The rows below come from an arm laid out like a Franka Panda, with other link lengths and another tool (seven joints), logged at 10 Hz.
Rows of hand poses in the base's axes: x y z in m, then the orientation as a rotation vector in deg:
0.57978, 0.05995, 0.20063, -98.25, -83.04, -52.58
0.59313, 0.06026, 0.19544, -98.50, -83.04, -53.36
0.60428, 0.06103, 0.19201, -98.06, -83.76, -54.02
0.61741, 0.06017, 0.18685, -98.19, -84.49, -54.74
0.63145, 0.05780, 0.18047, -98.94, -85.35, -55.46
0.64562, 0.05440, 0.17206, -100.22, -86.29, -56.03
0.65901, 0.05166, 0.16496, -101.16, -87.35, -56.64
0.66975, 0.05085, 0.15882, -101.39, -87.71, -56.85
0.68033, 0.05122, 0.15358, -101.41, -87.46, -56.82
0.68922, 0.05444, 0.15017, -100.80, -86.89, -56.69
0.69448, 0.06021, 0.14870, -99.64, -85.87, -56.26
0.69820, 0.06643, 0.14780, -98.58, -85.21, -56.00
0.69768, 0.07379, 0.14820, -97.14, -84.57, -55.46
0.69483, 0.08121, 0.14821, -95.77, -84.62, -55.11
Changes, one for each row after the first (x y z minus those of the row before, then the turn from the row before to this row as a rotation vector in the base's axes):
0.01335, 0.00031, -0.00519, 0.02, -0.54, -0.45
0.01115, 0.00077, -0.00343, 0.01, -0.81, 0.28
0.01313, -0.00086, -0.00516, -0.34, -0.88, -0.11
0.01404, -0.00237, -0.00638, -0.81, -0.96, -0.46
0.01417, -0.00340, -0.00841, -1.22, -0.92, -0.72
0.01339, -0.00274, -0.00710, -1.07, -0.99, -0.48
0.01074, -0.00081, -0.00614, -0.31, -0.34, -0.11
0.01058, 0.00037, -0.00524, 0.13, 0.15, -0.08
0.00889, 0.00322, -0.00341, 0.68, 0.40, 0.26
0.00526, 0.00577, -0.00147, 1.22, 0.86, 0.57
0.00372, 0.00622, -0.00090, 0.98, 0.55, 0.56
-0.00052, 0.00736, 0.00040, 1.14, 0.74, 0.91
-0.00285, 0.00742, 0.00001, 0.73, 0.24, 1.02

